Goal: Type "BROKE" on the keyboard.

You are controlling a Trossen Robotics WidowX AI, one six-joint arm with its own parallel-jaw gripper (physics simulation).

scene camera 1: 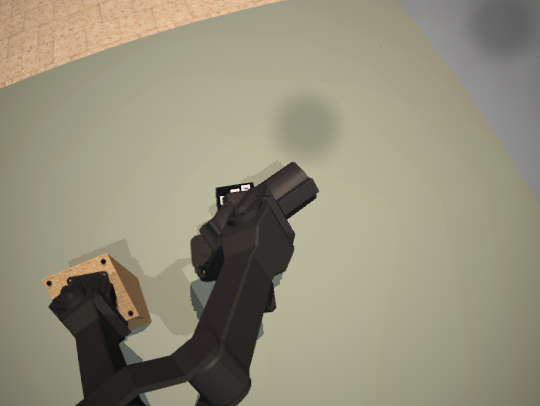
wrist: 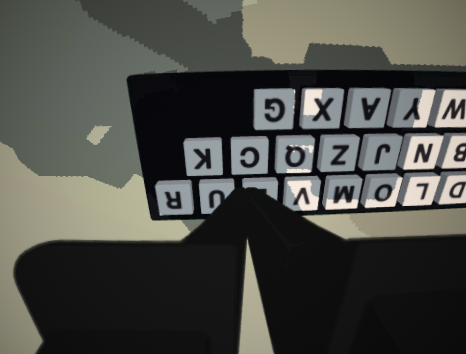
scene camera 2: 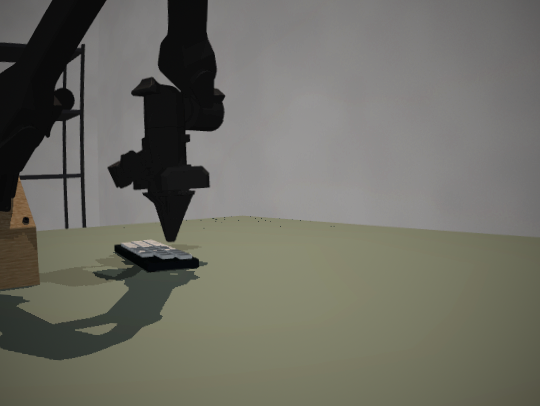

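Where they show: gripper, fingertip midpoint: (wrist: 244,198) (scene camera 2: 170,241); arm's base at its link origin: (scene camera 1: 92,293).
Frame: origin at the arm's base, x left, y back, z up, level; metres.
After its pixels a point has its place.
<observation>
The black keyboard (scene camera 1: 223,191) @(x 0.165, y -0.233, z -0.099 m) (scene camera 2: 134,259) @(x 0.034, y -0.206, z -0.104 m) (wrist: 160,110) @(x -0.025, y -0.215, z -0.099 m) lies flat, with grey-white keys whose letters read upside down in the wrist view. There the R key (wrist: 174,198) @(x -0.026, y -0.255, z -0.094 m) is at the near left corner, the K key (wrist: 203,156) @(x -0.009, y -0.236, z -0.094 m) is above and right of it, the O key (wrist: 382,192) @(x 0.075, y -0.266, z -0.094 m) is farther right, and the B key (wrist: 456,151) @(x 0.110, y -0.248, z -0.094 m) is cut by the right edge. My gripper (scene camera 2: 171,239) @(x 0.007, y -0.251, z -0.080 m) (wrist: 244,198) @(x 0.007, y -0.251, z -0.080 m) is shut and empty, pointing down a little above the keys. Its tips cover most of the key between U and V, so that letter is unclear. In scene camera 1 the arm hides the tips.
A wooden block (scene camera 1: 131,295) @(x -0.007, y -0.052, z -0.034 m) (scene camera 2: 22,255) @(x -0.043, y -0.038, z -0.075 m) with dark hardware stands beside the arm, left of the keyboard. A dark metal rack (scene camera 2: 83,150) stands behind at the left. The arm's shadow falls across the green table (scene camera 1: 400,280) @(x -0.080, y -0.496, z -0.112 m) (scene camera 2: 375,320) @(x -0.368, y -0.267, z -0.112 m) and partly over the keys.
</observation>
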